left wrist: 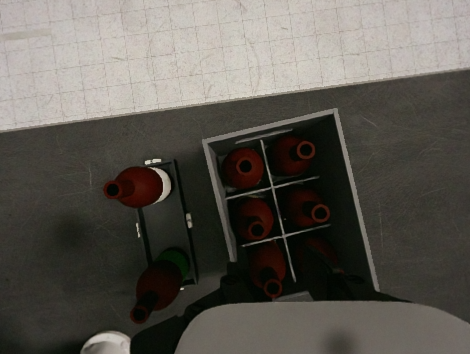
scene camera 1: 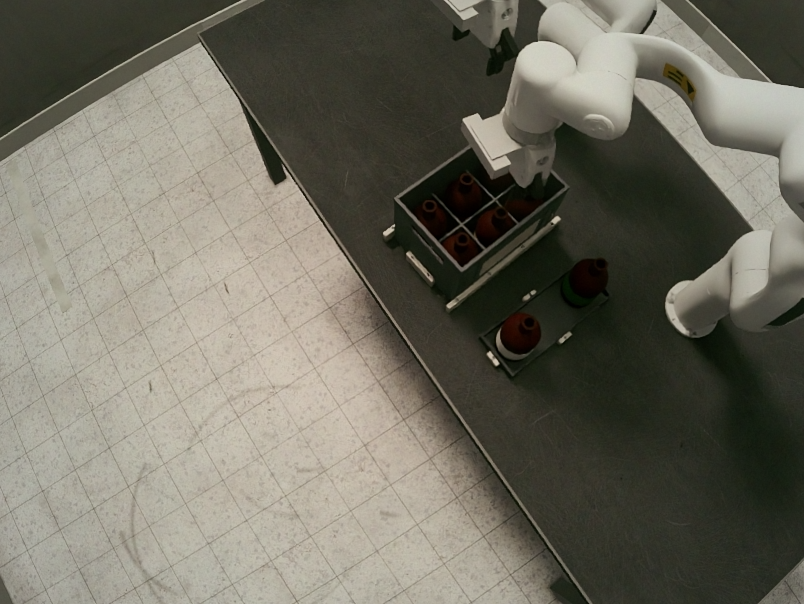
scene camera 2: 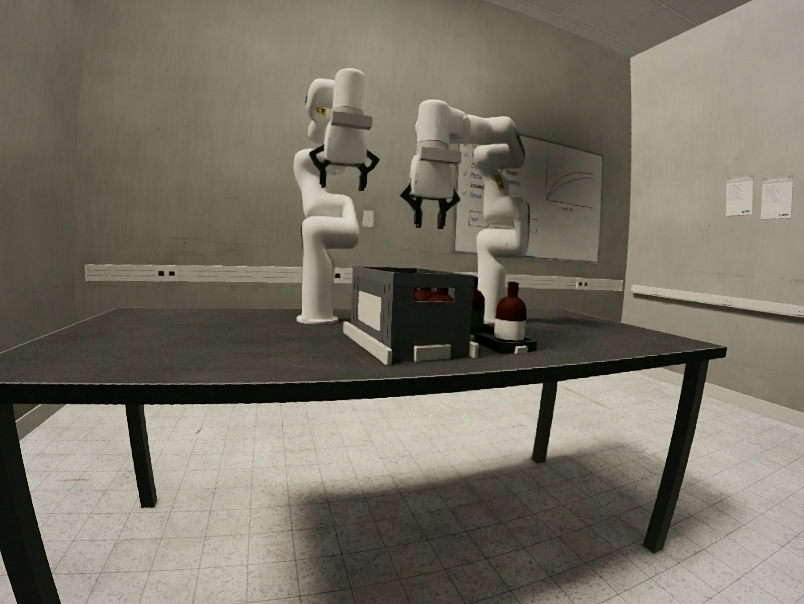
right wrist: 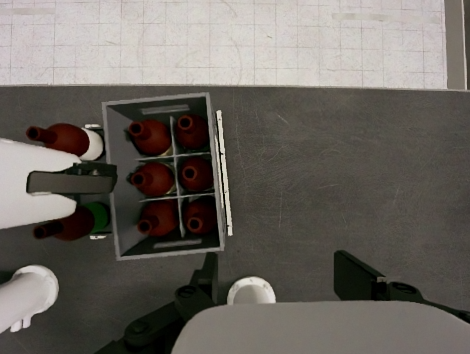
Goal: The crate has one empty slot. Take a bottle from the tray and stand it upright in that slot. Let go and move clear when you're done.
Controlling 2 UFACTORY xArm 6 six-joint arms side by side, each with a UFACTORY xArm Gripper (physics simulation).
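Frame: origin at the left arm's base, x ahead, y left, z up, level; millimetres.
Seen in the pictures: left gripper, fingertip midpoint: (left wrist: 273, 264) (scene camera 1: 509, 184) (scene camera 2: 429, 228) (right wrist: 91, 175); right gripper, fingertip midpoint: (scene camera 1: 477, 54) (scene camera 2: 342, 189) (right wrist: 275, 271); left arm's base at its link origin: (scene camera 1: 691, 309) (scene camera 2: 488, 320) (right wrist: 35, 287); right arm's base at its link origin: (scene camera 2: 317, 320) (right wrist: 250, 299).
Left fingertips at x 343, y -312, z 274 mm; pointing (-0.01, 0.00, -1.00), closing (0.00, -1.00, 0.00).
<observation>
Offsets run from my left fingertips to a thing's top centre. Level surfaces: height alone.
The dark grey crate {6 mm ahead, 48 mm right, 99 mm down} (scene camera 1: 406, 227) (scene camera 2: 432, 325) (left wrist: 357, 200) (right wrist: 125, 215) is divided into slots; in the right wrist view each slot holds an upright red-topped bottle. The black tray {39 mm back, 183 mm left, 249 mm down} (scene camera 1: 552, 318) (left wrist: 165, 225) holds an upright white-banded bottle {50 mm ahead, 200 mm left, 114 mm down} (scene camera 1: 521, 334) (scene camera 2: 512, 310) (left wrist: 140, 187) (right wrist: 67, 139) and an upright green-banded bottle {125 mm back, 164 mm left, 114 mm down} (scene camera 1: 586, 279) (scene camera 2: 477, 308) (left wrist: 157, 287) (right wrist: 72, 225), with a gap between them. My left gripper (scene camera 1: 534, 191) (scene camera 2: 428, 224) (left wrist: 273, 264) is open and empty, above the crate and apart from the bottles. My right gripper (scene camera 1: 499, 61) (scene camera 2: 343, 188) (right wrist: 275, 271) is open and empty, high above the table.
Pale strips (scene camera 1: 503, 263) (right wrist: 224, 175) lie along the crate's sides, and small pale blocks edge the tray. The arm bases (scene camera 1: 695, 312) (right wrist: 251, 292) stand on the dark table {274 mm down} (scene camera 1: 363, 130). In scene camera 1, the right gripper is above the left one.
</observation>
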